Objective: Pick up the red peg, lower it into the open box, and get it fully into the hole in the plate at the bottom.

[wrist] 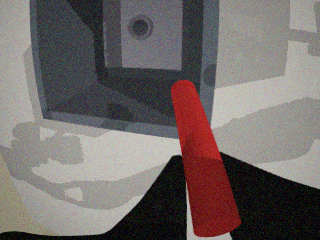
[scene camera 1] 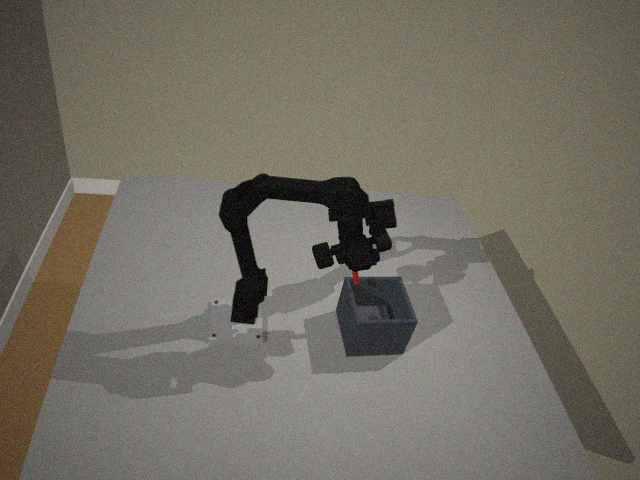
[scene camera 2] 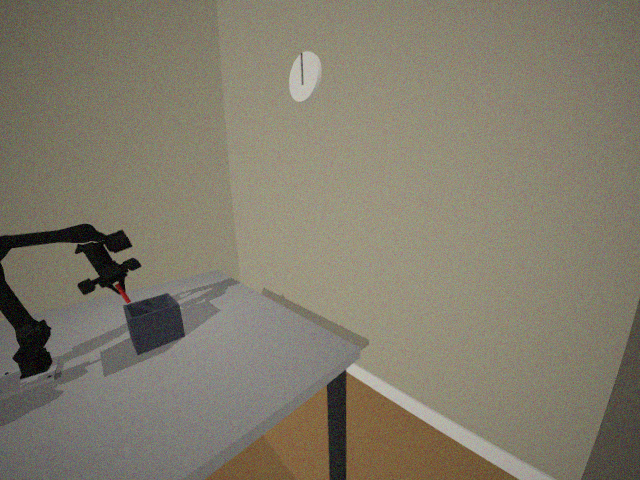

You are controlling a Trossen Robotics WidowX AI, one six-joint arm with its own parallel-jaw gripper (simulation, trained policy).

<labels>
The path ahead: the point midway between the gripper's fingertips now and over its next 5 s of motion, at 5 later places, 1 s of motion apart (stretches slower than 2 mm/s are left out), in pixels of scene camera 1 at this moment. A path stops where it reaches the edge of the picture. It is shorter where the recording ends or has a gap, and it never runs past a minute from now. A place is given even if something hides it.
My gripper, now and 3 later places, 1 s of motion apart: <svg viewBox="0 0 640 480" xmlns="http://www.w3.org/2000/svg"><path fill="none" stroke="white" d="M353 267L366 296L370 306L390 300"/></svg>
</labels>
